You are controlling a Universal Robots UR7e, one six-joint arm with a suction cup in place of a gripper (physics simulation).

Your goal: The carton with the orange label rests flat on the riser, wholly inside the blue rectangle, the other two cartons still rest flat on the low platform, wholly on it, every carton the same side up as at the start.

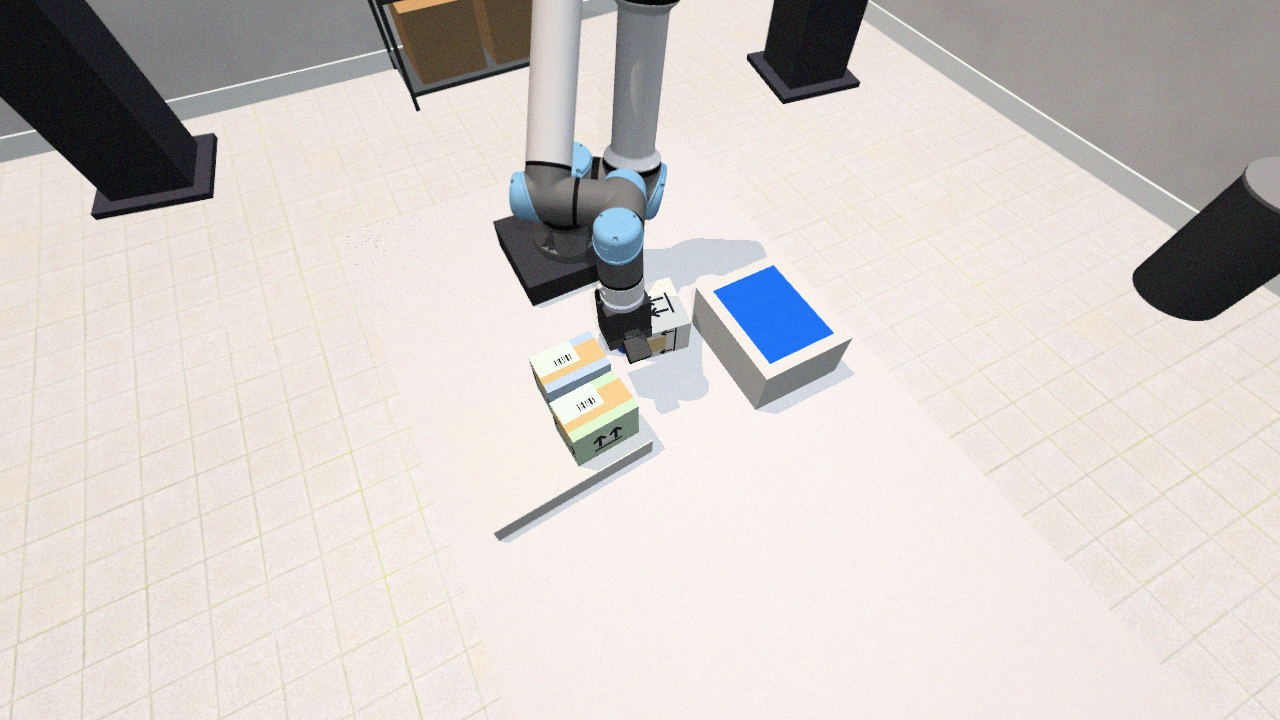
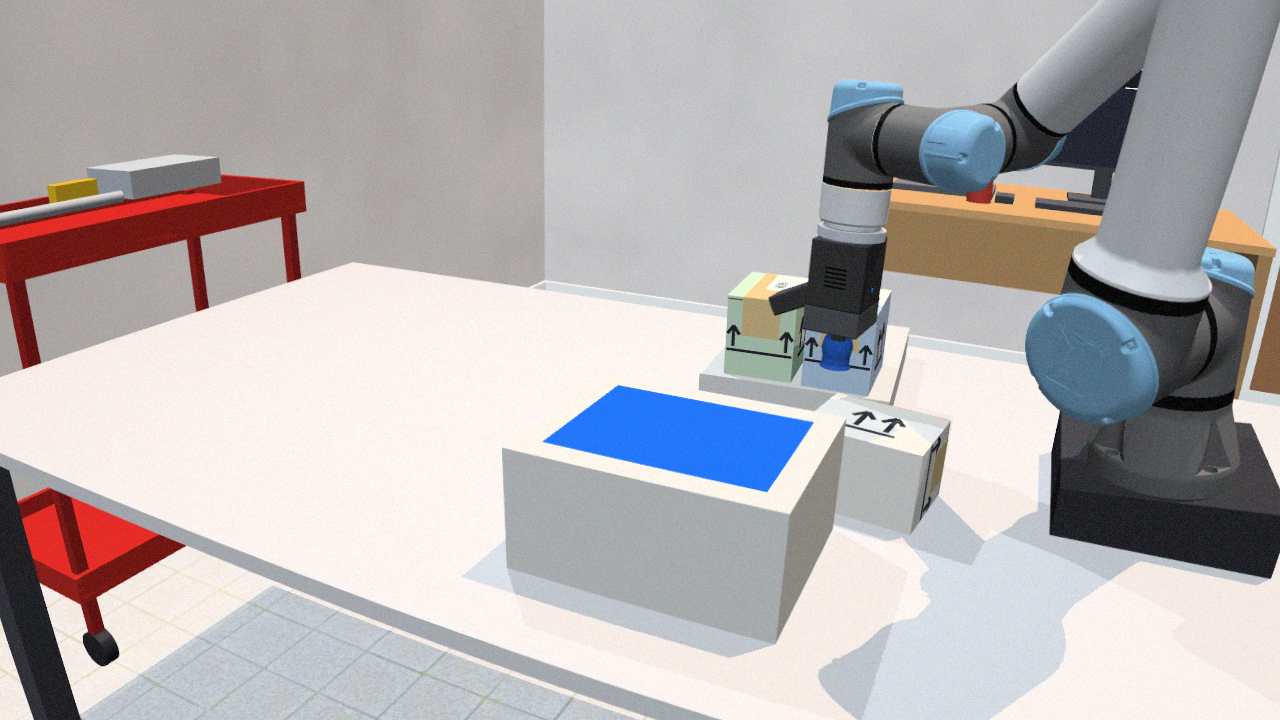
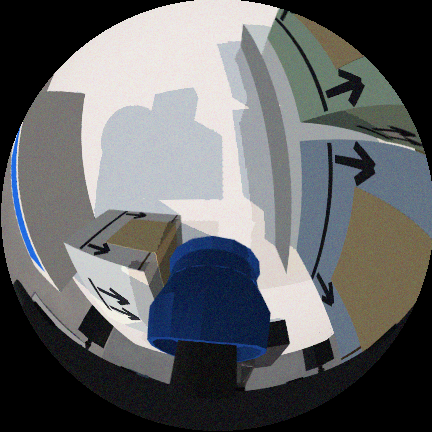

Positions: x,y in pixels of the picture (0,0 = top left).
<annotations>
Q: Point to a riser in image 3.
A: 52,203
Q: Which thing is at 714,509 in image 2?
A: A riser.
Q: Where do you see a low platform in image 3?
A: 284,130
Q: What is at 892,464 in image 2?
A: A pale carton.
</annotations>
